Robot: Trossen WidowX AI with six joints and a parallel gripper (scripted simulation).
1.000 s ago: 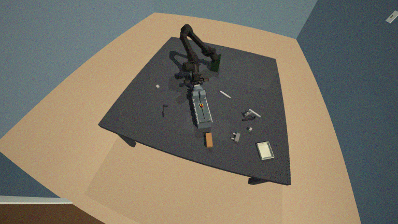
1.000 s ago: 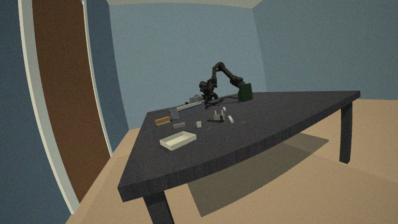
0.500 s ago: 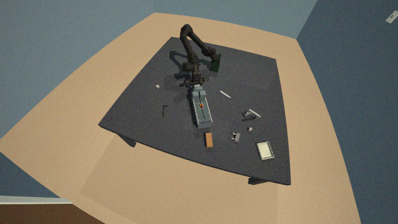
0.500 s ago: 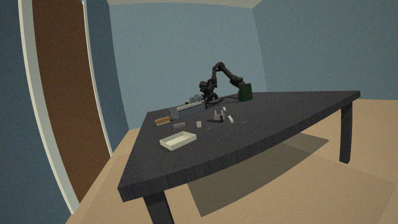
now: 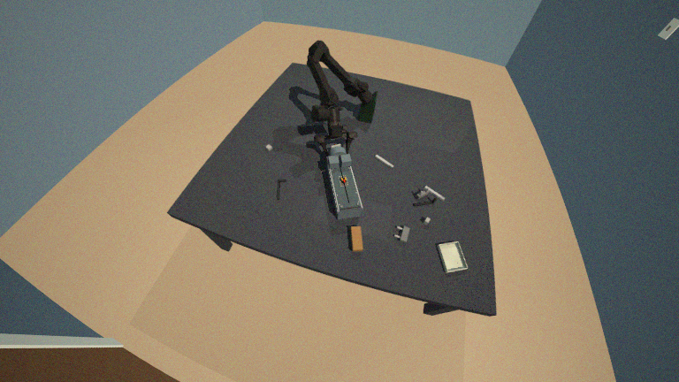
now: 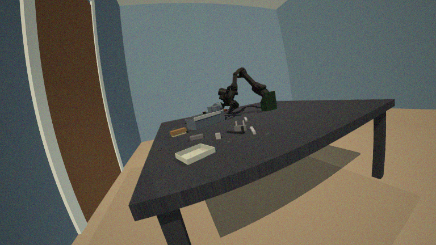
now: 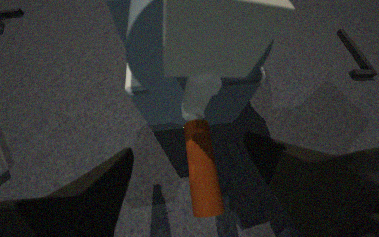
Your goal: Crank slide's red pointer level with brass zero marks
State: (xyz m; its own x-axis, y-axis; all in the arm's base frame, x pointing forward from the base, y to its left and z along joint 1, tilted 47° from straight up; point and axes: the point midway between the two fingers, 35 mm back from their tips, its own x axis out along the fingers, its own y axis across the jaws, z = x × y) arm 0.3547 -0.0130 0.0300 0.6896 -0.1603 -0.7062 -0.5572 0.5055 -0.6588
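The crank lies 10 mm to the right of my gripper tip and 40 mm above it. Round my gripper tip: orange crank handle: 10 mm behind, 10 mm to the right, 20 mm above; then red pointer: 150 mm ahead, 90 mm to the left, 50 mm above; then orange block: 320 mm ahead, 210 mm to the left, 20 mm below.
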